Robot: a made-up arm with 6 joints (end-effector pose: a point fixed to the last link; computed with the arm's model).
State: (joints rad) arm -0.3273 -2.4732 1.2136 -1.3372 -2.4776 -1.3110
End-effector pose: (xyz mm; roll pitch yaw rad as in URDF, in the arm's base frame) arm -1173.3 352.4 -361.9 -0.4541 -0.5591 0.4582
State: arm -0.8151 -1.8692 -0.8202 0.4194 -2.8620 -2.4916
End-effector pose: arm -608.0 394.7 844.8 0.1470 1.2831 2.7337
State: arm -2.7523 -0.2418 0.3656 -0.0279 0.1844 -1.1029
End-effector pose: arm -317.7 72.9 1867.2 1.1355 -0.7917 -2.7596
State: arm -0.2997 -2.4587 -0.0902 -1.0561 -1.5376 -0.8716
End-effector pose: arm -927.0 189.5 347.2 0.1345 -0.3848 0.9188
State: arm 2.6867 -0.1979 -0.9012 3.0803 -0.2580 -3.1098
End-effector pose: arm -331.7 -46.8 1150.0 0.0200 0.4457 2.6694
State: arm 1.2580 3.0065 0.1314 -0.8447 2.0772 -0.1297
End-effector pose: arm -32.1 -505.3 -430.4 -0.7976 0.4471 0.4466
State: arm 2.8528 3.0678 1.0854 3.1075 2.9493 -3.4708
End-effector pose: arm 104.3 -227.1 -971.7 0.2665 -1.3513 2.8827
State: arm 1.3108 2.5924 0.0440 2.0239 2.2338 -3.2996
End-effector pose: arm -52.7 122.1 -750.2 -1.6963 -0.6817 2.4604
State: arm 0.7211 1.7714 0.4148 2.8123 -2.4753 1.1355
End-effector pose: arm 748.5 894.9 -207.7 2.1591 -1.1028 0.2621
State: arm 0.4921 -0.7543 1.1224 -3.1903 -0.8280 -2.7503
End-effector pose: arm -851.7 -243.4 1863.1 2.7665 -0.4372 -2.6099
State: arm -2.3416 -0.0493 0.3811 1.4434 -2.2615 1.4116
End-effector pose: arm -313.8 -288.8 1975.3 -2.7139 0.3627 1.7575
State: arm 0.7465 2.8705 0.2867 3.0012 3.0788 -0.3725
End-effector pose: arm -301.2 -24.9 -723.0 -2.9155 -0.6199 0.7573
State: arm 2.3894 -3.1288 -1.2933 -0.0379 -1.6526 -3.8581
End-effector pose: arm 248.7 24.7 173.4 -2.4352 -0.1827 2.4278
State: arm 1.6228 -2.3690 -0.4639 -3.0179 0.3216 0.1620
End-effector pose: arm -141.5 -872.9 446.0 -1.4831 -1.5290 -0.3148
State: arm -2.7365 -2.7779 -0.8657 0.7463 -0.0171 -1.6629
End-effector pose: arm 564.9 392.5 179.2 -2.2589 -1.2418 0.4410
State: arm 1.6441 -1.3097 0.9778 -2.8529 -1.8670 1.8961
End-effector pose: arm -83.9 -1319.3 1316.6 -2.2310 0.9656 -1.9966
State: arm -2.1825 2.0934 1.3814 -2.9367 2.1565 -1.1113
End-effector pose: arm -588.8 -1160.1 -348.0 1.2713 0.2594 1.1354
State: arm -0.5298 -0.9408 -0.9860 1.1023 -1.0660 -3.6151
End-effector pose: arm -198.9 18.0 1289.2 2.2421 0.4298 -1.5633
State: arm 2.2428 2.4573 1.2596 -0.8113 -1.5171 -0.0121
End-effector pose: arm -344.8 641.4 -808.9 2.8729 0.3053 -1.7610
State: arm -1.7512 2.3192 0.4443 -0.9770 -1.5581 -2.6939
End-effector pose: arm -173.6 -365.3 -633.6 -0.1937 -0.1560 0.3950
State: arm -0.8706 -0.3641 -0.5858 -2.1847 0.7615 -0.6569
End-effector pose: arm 217.2 -89.6 1205.3 2.5372 0.5787 -1.6098
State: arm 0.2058 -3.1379 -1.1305 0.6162 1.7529 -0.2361
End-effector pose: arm -320.1 -223.6 89.6 3.0909 0.5276 2.6294
